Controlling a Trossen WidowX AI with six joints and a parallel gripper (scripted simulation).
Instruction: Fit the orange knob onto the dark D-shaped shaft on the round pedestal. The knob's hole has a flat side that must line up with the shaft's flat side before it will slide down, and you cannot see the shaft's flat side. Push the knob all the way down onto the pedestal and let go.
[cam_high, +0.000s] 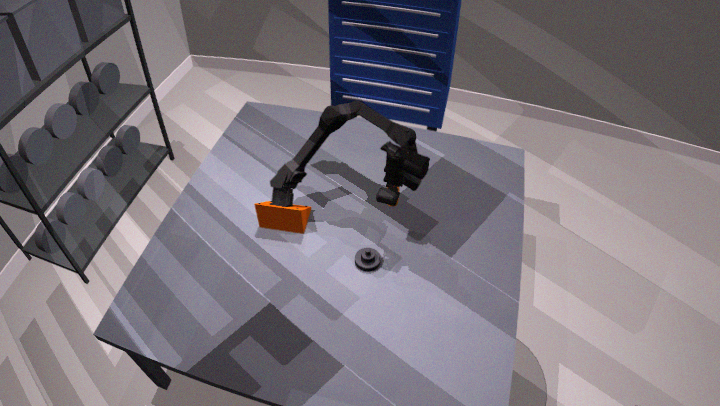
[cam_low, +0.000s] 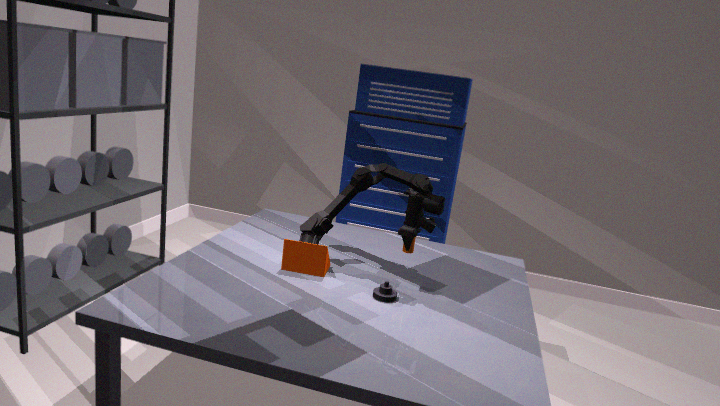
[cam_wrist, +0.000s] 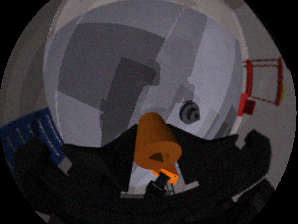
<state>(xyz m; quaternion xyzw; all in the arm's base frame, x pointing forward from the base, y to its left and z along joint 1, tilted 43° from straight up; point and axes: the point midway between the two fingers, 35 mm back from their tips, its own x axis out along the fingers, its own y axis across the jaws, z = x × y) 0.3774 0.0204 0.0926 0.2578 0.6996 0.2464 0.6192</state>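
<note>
Now: the dark round pedestal 170 mm to the right of my gripper tip, 100 mm below it and 40 mm behind it. From my gripper tip the other things lie so: orange knob 20 mm above.
</note>
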